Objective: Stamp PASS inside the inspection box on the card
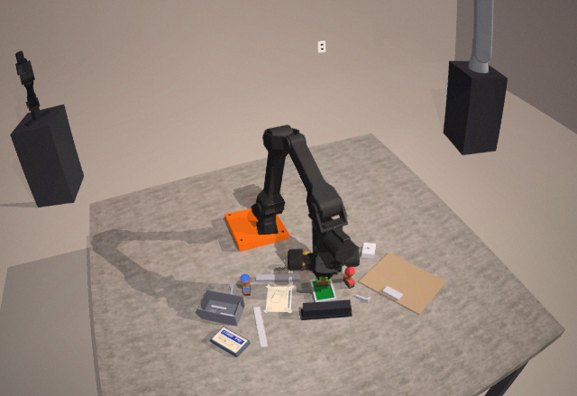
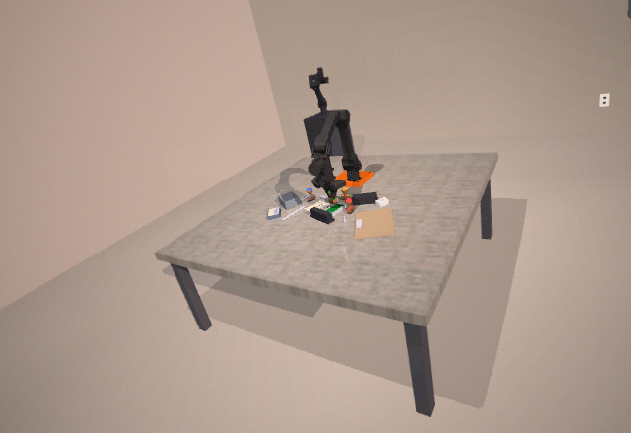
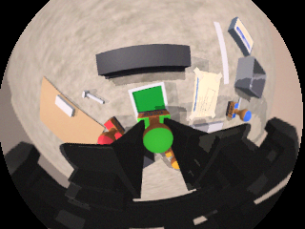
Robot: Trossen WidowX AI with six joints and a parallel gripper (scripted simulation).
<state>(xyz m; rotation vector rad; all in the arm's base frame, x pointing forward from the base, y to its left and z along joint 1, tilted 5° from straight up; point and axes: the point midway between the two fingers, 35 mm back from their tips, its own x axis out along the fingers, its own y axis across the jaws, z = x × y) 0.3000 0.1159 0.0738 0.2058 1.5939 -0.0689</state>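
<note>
Right now my gripper tip is 6 cm above the green ink pad. From my gripper tip the other things lie so: yellow stamp 12 cm behind, 4 cm below, 3 cm to the right; green-topped stamp right at my gripper tip; red stamp 8 cm to the left, 4 cm below, 2 cm behind.
</note>
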